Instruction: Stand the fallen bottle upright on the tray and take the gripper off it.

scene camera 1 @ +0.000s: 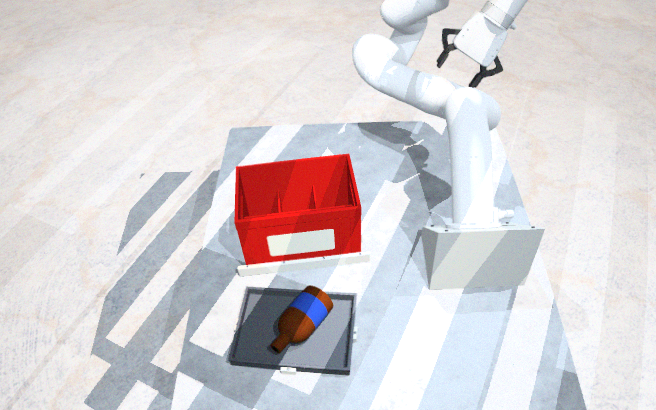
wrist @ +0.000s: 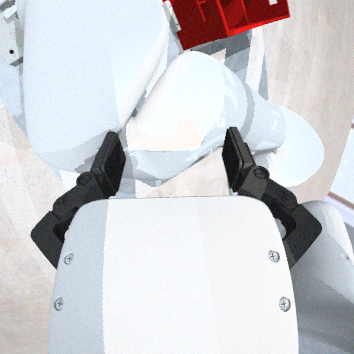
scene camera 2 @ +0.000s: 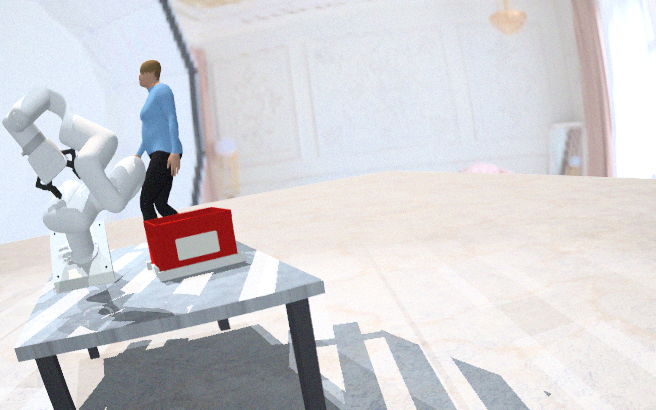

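Observation:
A brown bottle with a blue label lies on its side on the dark tray in scene camera 1. Its neck points to the lower left and its base to the upper right. My gripper is open and empty, high above the table and far from the bottle, near the arm's own links. The bottle and the tray do not show in scene camera 2 or in the wrist view.
A red crate with dividers stands beside the tray, with a pale strip along its base. The arm's base block stands at the table's right in scene camera 1. A person in blue stands behind the table.

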